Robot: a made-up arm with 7 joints.
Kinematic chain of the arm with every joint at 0, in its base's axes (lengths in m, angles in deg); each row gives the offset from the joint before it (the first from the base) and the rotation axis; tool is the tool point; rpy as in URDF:
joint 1: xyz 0 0 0.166 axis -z
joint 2: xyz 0 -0.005 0.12 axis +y
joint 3: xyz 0 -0.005 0.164 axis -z
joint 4: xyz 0 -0.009 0.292 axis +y
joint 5: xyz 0 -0.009 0.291 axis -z
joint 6: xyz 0 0 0.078 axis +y
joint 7: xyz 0 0 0.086 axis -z
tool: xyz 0 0 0 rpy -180 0 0
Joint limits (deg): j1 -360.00..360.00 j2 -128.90..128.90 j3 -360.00..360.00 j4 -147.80..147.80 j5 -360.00..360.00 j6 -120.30..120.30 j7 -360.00..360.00
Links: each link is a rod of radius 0.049 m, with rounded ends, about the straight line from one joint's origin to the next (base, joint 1, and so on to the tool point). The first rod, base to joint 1, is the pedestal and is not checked.
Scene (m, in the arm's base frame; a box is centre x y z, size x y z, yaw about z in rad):
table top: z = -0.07
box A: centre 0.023 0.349 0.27 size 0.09 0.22 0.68 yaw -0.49
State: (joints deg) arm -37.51 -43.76 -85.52 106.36 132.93 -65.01 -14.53
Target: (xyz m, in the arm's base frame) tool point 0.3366 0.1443 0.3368
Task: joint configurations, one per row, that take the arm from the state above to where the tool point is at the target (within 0.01 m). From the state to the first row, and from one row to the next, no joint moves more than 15 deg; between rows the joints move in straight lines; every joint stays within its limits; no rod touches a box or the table.
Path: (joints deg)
1: -30.81 -34.79 -73.17 99.82 134.68 -60.23 -14.53
2: -24.12 -25.82 -60.82 93.29 136.42 -55.45 -14.53
3: -17.42 -16.85 -48.47 86.75 138.17 -50.68 -14.53
4: -9.67 -2.83 -42.72 98.71 140.10 -50.95 -14.53
5: -1.93 11.19 -36.96 110.67 142.03 -51.22 -14.53
6: 5.82 25.21 -31.21 122.62 143.96 -51.49 -14.53

